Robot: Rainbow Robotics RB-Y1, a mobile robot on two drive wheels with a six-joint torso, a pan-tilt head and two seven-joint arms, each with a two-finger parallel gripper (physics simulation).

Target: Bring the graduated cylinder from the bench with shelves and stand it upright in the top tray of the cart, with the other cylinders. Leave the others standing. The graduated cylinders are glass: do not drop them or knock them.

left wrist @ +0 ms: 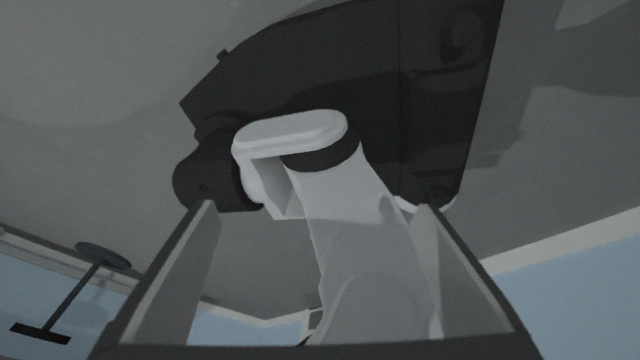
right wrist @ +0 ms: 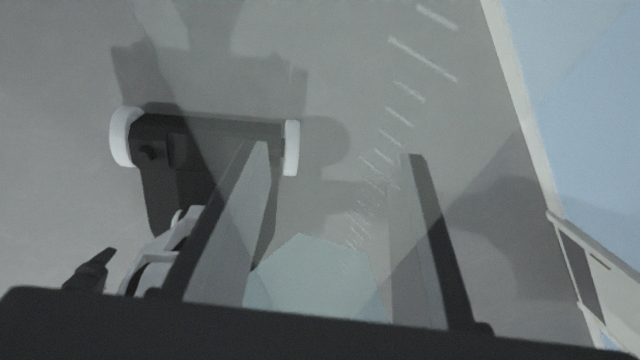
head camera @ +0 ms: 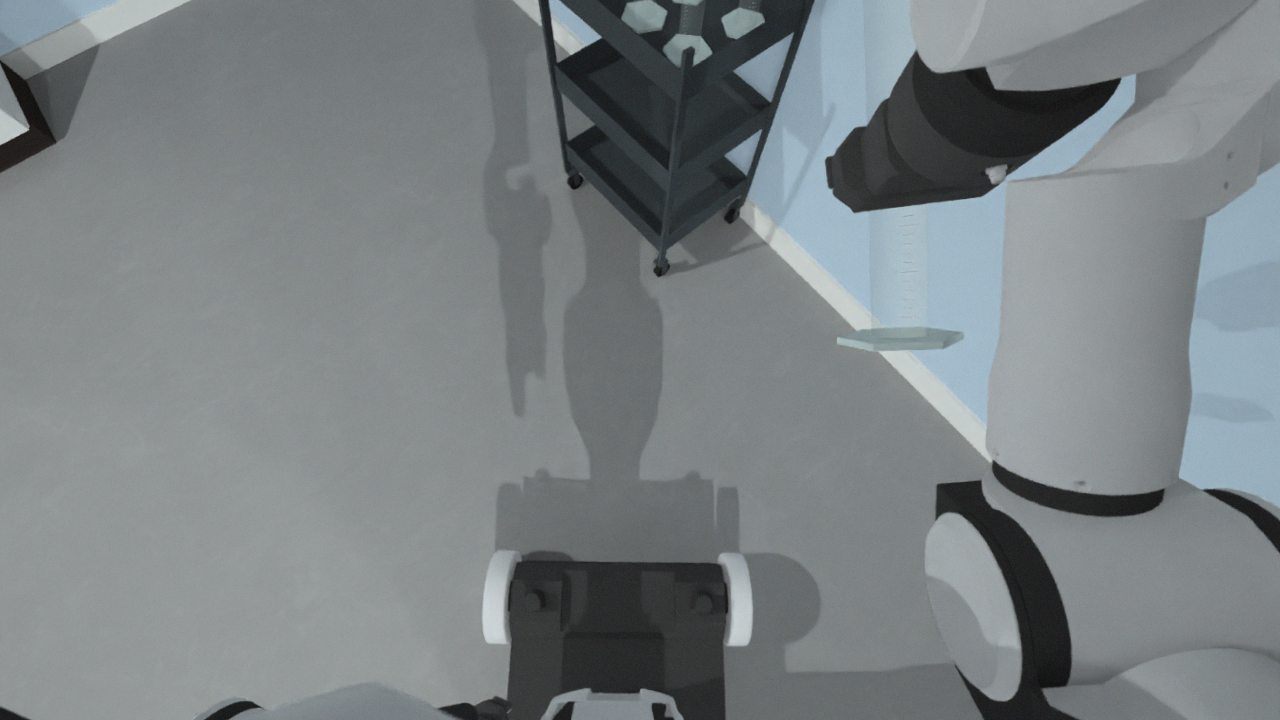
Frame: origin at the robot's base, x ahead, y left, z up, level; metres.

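Seen in the pictures: left gripper, between the fingertips: point(left wrist: 318, 214) point(right wrist: 107, 267); right gripper, between the fingertips: point(right wrist: 330, 167) point(head camera: 886, 197); robot's base, origin of its link: point(head camera: 619, 593).
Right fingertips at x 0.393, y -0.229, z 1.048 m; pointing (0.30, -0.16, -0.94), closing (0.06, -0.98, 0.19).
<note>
Offsets run from my right fingertips to a thing's top centre. "spot": to the spot under its first point.
The graduated cylinder point(head camera: 897, 268) point(right wrist: 315, 280) is clear glass with a hexagonal foot. It hangs upright from my right gripper point(head camera: 845, 183) point(right wrist: 336, 150), which is shut on it, foot down over the floor and wall edge at the right of the head view. Its upper part is partly hidden by the arm. The dark cart point(head camera: 677, 134) stands at the top of the head view. Glass cylinders with hexagonal feet @(spot: dx +0.710, dy +0.200, dz -0.366 m) point(head camera: 644, 16) point(head camera: 687, 49) @(spot: dx +0.699, dy +0.004, dz -0.362 m) point(head camera: 742, 22) stand in its top tray @(spot: dx +0.583, dy +0.203, dz -0.346 m) point(head camera: 642, 53), which is cut off by the picture edge. My left gripper point(left wrist: 318, 214) is open and empty.
The blue wall with white baseboard point(head camera: 930, 394) runs diagonally behind the cart and beside the held cylinder. My wheeled base point(head camera: 617, 595) is at the bottom of the head view. A white cabinet corner point(head camera: 10, 116) shows at the left. Pale furniture point(right wrist: 612, 282) stands at the right wrist view's lower right.
</note>
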